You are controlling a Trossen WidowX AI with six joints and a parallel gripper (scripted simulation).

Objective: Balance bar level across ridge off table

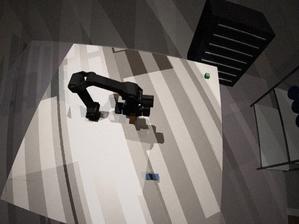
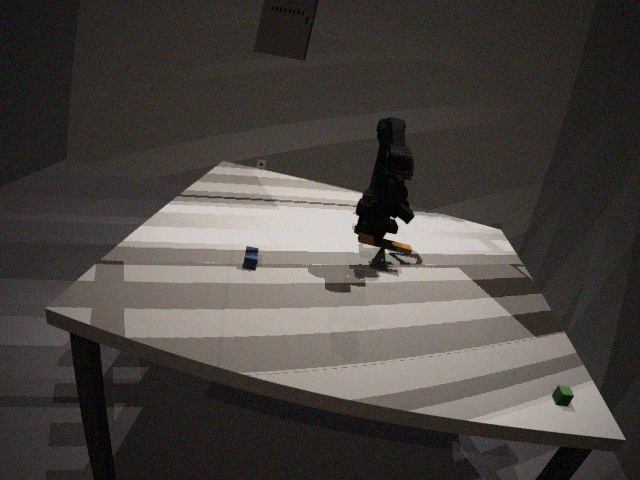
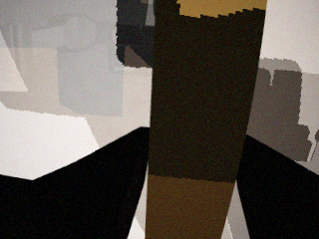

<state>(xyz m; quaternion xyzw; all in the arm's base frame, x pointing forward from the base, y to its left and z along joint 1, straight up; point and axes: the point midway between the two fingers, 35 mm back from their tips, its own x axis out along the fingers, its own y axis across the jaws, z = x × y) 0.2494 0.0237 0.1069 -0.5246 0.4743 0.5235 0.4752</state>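
Now: the bar 30 mm to the left of my gripper tip. Also, from my gripper tip: blue block (320 mm to the right, 170 mm ahead, 60 mm below); green cube (490 mm ahead, 480 mm to the left, 60 mm below).
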